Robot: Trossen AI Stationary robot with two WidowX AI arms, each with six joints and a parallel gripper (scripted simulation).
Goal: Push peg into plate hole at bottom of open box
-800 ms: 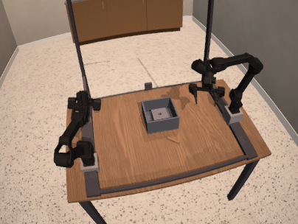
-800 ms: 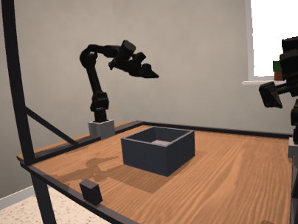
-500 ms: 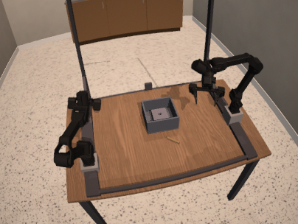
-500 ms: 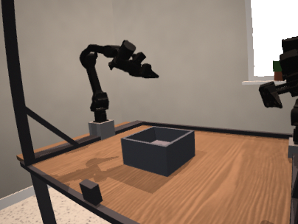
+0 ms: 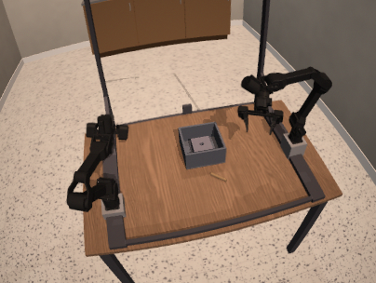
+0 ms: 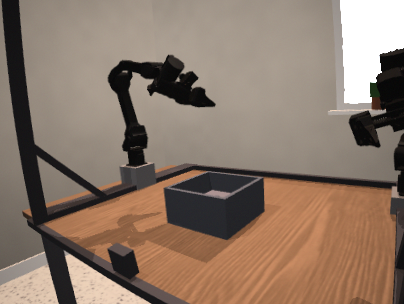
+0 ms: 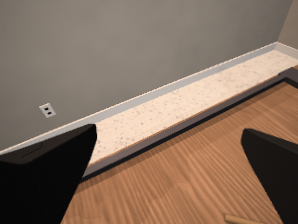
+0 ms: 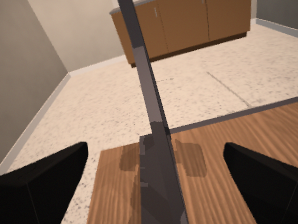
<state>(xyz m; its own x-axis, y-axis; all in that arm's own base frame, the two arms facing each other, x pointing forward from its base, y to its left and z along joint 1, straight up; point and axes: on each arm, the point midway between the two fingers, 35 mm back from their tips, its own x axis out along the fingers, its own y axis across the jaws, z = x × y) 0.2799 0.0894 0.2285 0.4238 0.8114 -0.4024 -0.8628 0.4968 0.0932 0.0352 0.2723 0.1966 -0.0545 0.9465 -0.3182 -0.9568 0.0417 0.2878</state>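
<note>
Right now my left hand is 5 cm past the wooden peg, 14 cm to the left of it and 31 cm above it. The rest, counted from my left hand: box 23 cm behind, 15 cm to the right, 29 cm below.
</note>
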